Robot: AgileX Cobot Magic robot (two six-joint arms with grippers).
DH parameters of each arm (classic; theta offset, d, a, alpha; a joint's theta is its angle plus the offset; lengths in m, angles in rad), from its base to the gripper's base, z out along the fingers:
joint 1: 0 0.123 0 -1.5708
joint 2: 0.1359 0 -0.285 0
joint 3: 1.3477 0 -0.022 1.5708
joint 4: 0 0.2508 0 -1.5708
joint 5: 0 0 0.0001 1.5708
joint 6: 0 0.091 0 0
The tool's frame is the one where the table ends.
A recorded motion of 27 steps. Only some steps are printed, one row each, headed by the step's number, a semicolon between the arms.
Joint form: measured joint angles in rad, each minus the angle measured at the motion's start. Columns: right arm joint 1, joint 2, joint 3, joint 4, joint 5, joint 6; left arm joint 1, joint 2, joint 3, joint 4, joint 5, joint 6.
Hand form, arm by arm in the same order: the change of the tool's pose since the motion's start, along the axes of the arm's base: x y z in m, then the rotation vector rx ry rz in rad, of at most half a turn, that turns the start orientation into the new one. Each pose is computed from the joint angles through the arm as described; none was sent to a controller.
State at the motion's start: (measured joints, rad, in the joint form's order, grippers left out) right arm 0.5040 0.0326 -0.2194 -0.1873 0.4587 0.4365; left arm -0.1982 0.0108 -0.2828 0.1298 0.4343 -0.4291
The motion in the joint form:
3: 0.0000 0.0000 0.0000 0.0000 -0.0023 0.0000; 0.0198 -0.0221 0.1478 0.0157 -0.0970 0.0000
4: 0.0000 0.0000 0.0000 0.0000 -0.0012 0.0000; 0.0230 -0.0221 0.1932 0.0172 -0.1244 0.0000
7: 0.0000 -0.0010 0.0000 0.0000 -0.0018 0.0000; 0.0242 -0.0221 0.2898 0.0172 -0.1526 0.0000
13: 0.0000 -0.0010 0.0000 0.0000 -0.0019 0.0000; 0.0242 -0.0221 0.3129 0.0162 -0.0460 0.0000
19: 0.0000 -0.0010 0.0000 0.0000 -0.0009 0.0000; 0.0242 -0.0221 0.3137 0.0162 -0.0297 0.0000
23: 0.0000 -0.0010 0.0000 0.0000 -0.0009 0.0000; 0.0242 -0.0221 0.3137 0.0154 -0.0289 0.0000
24: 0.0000 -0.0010 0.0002 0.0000 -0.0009 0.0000; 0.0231 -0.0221 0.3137 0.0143 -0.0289 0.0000
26: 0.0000 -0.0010 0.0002 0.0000 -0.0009 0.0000; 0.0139 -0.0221 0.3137 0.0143 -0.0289 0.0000
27: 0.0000 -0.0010 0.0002 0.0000 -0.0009 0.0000; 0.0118 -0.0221 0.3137 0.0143 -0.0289 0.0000
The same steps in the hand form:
3: 0.0000 0.0000 0.0002 0.0010 -0.0020 0.0004; 0.0106 -0.0018 -0.0382 0.0241 0.0256 0.0117
4: 0.0000 0.0000 0.0001 0.0005 -0.0011 0.0002; 0.0137 -0.0025 -0.0507 0.0297 0.0431 0.0111
7: -0.0001 0.0000 0.0002 0.0013 -0.0025 0.0003; 0.0181 -0.0036 -0.0806 0.0426 0.1106 0.0075
13: -0.0001 0.0000 0.0002 0.0013 -0.0026 0.0003; 0.0163 -0.0019 -0.0976 0.0623 0.2378 0.0213
19: -0.0001 0.0000 0.0001 0.0009 -0.0017 0.0002; 0.0159 -0.0016 -0.0993 0.0650 0.2546 0.0235
23: -0.0001 0.0000 0.0001 0.0009 -0.0017 0.0002; 0.0158 -0.0017 -0.0994 0.0643 0.2555 0.0234
24: -0.0001 0.0000 0.0001 0.0008 -0.0015 0.0002; 0.0158 -0.0018 -0.0994 0.0634 0.2556 0.0221
26: -0.0001 0.0000 0.0001 0.0008 -0.0015 0.0002; 0.0158 -0.0022 -0.0994 0.0646 0.2553 0.0130
27: -0.0001 0.0000 0.0001 0.0008 -0.0015 0.0002; 0.0158 -0.0023 -0.0994 0.0648 0.2553 0.0109

